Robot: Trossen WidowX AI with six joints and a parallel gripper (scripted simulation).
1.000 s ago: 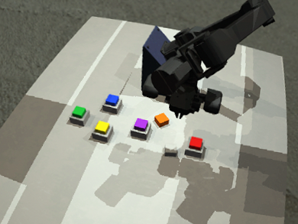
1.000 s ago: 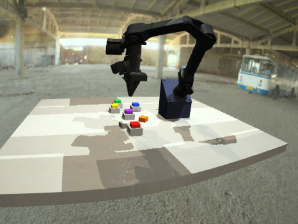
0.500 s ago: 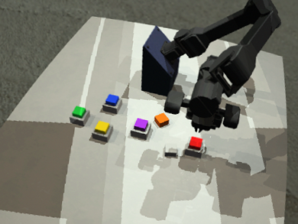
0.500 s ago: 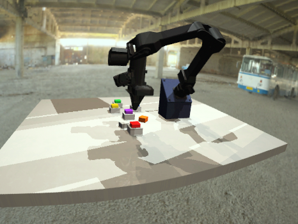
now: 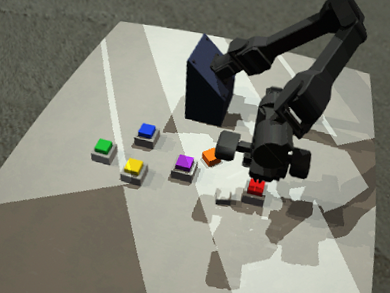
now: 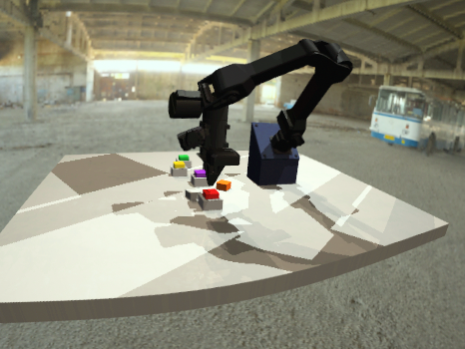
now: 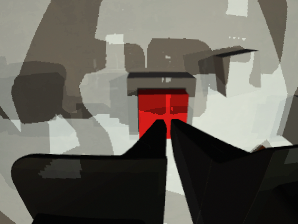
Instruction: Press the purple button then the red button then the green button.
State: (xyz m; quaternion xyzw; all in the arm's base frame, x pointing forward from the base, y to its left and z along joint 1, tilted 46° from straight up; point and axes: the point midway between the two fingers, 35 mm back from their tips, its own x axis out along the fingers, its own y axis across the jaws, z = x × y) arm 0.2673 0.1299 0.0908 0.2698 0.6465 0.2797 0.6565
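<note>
My gripper tip is now 20 mm above the red button. Also, from my gripper tip: grey block: 30 mm ahead, 60 mm to the right, 40 mm below; orange block: 70 mm behind, 120 mm to the right, 40 mm below; purple button: 20 mm behind, 160 mm to the right, 20 mm below.
</note>
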